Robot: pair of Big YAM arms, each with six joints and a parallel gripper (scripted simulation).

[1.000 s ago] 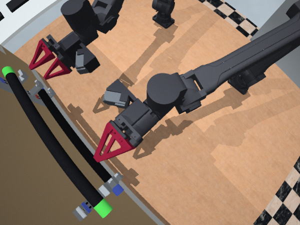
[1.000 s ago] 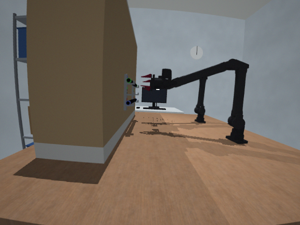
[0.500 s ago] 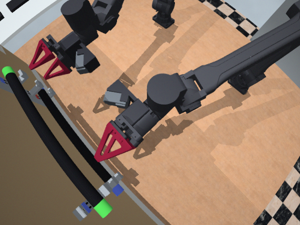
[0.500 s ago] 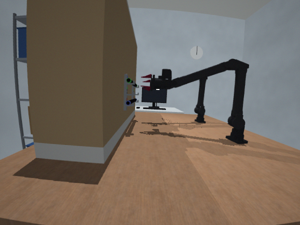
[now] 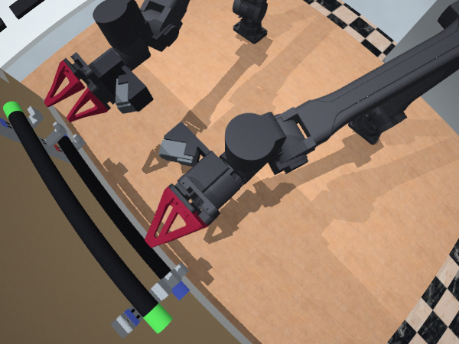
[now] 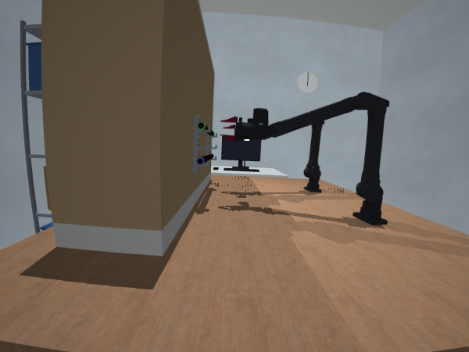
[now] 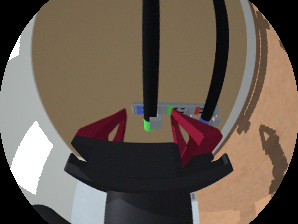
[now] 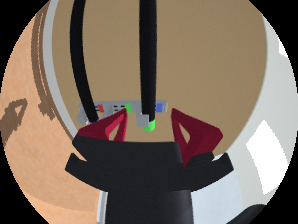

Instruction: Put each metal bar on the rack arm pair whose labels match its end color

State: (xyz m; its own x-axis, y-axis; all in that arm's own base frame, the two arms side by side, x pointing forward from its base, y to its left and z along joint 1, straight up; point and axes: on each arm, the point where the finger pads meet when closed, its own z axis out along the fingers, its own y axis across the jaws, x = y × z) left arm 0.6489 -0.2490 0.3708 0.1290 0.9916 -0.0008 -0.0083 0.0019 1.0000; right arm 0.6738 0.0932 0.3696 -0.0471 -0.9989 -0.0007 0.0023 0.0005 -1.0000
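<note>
The green-ended bar is 15 cm to the right of my left hand and 8 cm ahead of it. The rest, counted from my left hand: brown wall (27 cm ahead, 14 cm to the right, 8 cm above); then blue-ended bar (15 cm to the right, 15 cm below, 8 cm ahead).
Now: the green-ended bar 80 mm ahead of my right hand and 150 mm to the left of it. Round my right hand: brown wall: 270 mm ahead, 160 mm to the left, 80 mm above; then blue-ended bar: 80 mm ahead, 150 mm to the left, 150 mm below.
</note>
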